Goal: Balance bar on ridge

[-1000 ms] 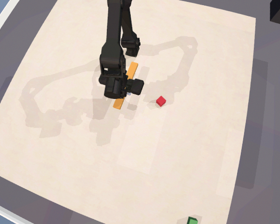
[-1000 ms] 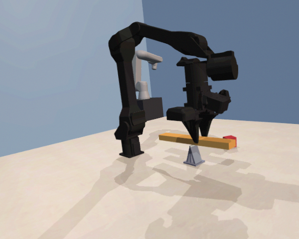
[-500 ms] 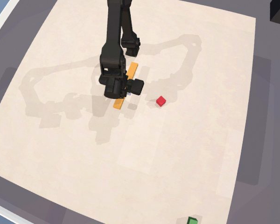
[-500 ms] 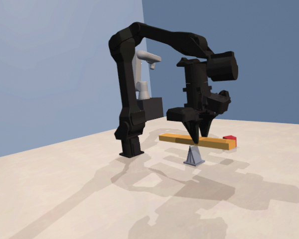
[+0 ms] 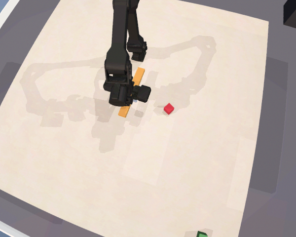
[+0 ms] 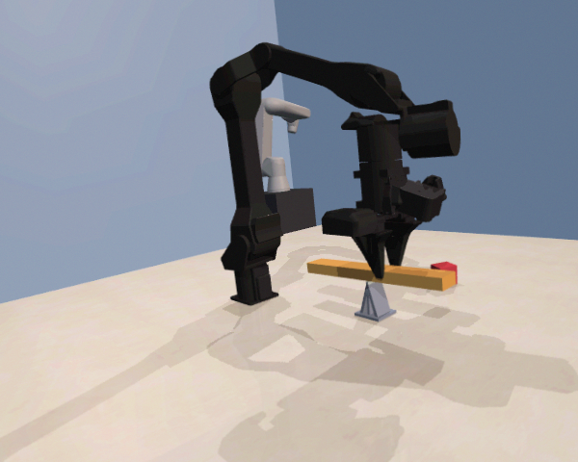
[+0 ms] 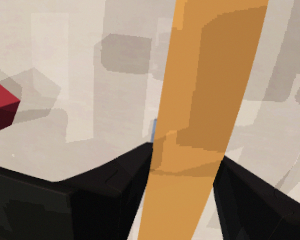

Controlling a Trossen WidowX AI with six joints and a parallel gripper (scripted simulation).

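My gripper tip is now 30 mm past the orange bar. Round my gripper tip: red cube: 180 mm to the left, 50 mm below, 10 mm behind; then green block: 490 mm ahead, 450 mm to the left, 50 mm below.
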